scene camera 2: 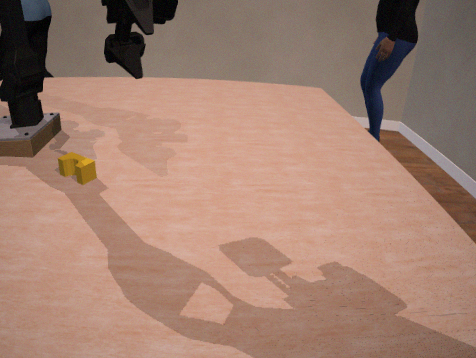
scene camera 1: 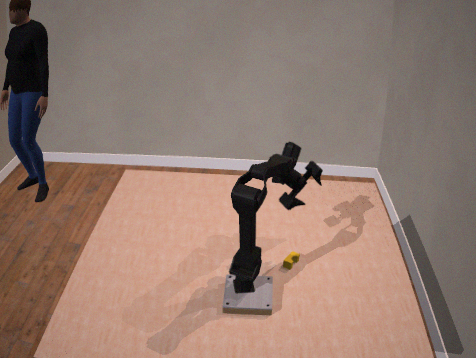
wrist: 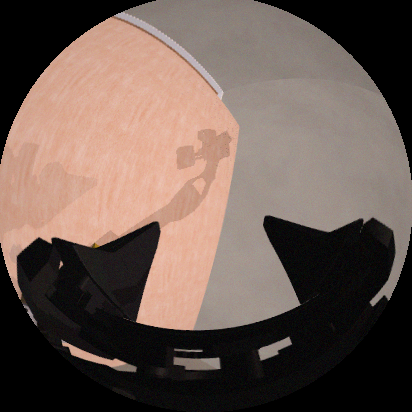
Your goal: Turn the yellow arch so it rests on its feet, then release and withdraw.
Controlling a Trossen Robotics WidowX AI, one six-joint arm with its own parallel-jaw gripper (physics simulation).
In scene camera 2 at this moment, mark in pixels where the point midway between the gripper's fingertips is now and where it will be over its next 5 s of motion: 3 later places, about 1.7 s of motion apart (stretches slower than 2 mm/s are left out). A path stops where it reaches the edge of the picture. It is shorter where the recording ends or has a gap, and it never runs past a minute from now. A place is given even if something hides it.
My gripper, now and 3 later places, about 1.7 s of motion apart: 144,57; 139,64; 130,68; 103,147
